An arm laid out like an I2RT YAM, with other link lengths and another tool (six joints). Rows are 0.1 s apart.
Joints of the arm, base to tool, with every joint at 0 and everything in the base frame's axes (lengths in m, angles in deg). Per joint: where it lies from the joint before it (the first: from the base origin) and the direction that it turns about. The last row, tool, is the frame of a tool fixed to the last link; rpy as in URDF.
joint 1: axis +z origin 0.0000 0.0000 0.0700
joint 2: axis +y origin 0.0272 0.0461 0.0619
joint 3: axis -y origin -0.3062 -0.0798 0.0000
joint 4: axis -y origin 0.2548 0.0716 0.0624
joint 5: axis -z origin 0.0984 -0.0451 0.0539
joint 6: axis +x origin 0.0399 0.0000 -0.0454
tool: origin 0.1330 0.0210 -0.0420 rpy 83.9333 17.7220 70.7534
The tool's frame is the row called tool.
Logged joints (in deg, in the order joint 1, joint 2, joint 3, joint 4, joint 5, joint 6), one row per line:
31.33 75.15 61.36 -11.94 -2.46 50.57
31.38 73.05 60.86 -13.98 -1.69 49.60
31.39 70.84 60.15 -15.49 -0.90 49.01
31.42 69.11 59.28 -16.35 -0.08 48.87
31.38 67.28 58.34 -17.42 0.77 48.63
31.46 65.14 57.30 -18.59 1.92 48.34
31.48 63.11 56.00 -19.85 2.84 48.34
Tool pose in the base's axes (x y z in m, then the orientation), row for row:
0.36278 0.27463 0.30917 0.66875 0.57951 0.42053 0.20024
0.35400 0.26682 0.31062 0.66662 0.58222 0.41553 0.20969
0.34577 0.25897 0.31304 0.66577 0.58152 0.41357 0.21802
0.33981 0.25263 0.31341 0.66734 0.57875 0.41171 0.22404
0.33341 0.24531 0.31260 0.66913 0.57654 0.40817 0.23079
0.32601 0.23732 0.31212 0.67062 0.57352 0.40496 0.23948
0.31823 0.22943 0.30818 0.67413 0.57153 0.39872 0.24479
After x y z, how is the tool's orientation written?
As a quaternion, x y z w.
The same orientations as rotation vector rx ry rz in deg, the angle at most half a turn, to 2 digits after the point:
107.09 92.80 67.34
106.22 92.77 66.21
105.61 92.25 65.61
105.52 91.52 65.10
105.43 90.84 64.31
105.19 89.96 63.52
105.45 89.40 62.37

